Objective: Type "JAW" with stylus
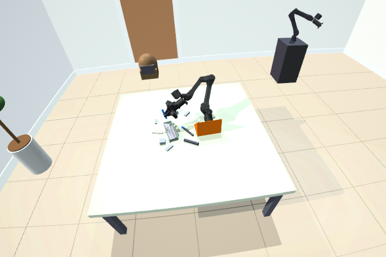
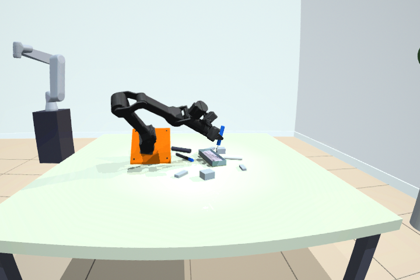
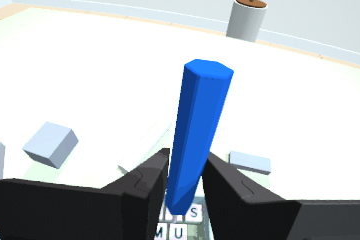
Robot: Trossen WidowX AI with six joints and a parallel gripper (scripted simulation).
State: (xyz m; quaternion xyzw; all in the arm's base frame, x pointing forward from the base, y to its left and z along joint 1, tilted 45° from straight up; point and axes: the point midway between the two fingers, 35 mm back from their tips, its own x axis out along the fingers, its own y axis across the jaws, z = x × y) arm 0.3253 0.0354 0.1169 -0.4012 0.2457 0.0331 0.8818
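The j key is 11 cm below my gripper tip. Also, from my gripper tip: white stick (7 cm ahead, 6 cm to the left, 11 cm below); then black-and-blue pen (16 cm behind, 6 cm to the left, 12 cm below); then blue stylus (2 cm behind, 2 cm below).
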